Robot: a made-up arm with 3 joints.
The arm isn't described. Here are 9 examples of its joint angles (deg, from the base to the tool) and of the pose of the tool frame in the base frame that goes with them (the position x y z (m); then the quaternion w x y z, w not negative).
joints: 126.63 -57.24 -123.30
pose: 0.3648 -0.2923 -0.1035 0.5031 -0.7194 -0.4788 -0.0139
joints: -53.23 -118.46 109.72
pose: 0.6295 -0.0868 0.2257 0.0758 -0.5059 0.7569 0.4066
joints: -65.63 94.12 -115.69
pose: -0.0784 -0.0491 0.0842 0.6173 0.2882 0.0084 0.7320
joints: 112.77 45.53 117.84
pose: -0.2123 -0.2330 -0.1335 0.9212 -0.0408 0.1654 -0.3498
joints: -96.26 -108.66 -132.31
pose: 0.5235 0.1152 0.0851 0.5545 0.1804 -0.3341 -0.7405
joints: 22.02 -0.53 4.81
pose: 0.0628 -0.3162 0.3575 0.9887 0.1496 0.0045 0.0011
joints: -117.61 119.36 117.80
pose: -0.1280 -0.1444 0.3309 0.2347 0.4470 0.8632 0.0014
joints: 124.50 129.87 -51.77
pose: 0.1118 0.1706 0.1023 0.0138 0.4234 -0.7294 -0.5371
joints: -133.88 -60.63 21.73
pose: 0.3750 0.3985 0.0217 0.1824 -0.8438 0.2817 -0.4188
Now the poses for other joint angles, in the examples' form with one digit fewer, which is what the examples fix.
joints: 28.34 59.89 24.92
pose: -0.128 -0.252 0.118 0.866 0.026 -0.446 -0.224
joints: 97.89 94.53 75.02
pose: -0.188 0.092 -0.083 0.665 0.135 -0.045 -0.733
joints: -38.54 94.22 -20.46
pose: -0.023 -0.158 0.168 0.672 -0.107 -0.638 0.361
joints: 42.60 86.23 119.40
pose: -0.255 -0.091 0.016 0.572 -0.453 -0.107 -0.675
